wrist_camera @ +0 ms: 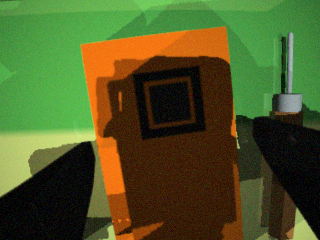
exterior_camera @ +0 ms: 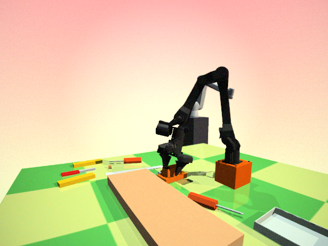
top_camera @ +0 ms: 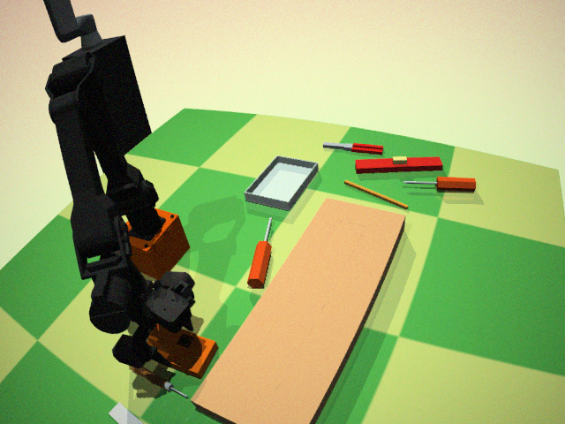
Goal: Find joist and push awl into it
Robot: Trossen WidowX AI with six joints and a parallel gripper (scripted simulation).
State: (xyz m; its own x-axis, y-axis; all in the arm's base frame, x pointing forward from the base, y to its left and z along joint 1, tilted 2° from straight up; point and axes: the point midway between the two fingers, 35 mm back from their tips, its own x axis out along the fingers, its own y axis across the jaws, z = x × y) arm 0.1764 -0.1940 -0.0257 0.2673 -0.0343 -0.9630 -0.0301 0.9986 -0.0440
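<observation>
Now: gripper tip 20 mm below the orange stud finder. From my gripper tip the other things lie so: awl 70 mm to the right, 20 mm below; then grey card 80 mm ahead, 180 mm to the right, 30 mm below; then grey tray 20 mm behind, 500 mm to the left, 10 mm below.
</observation>
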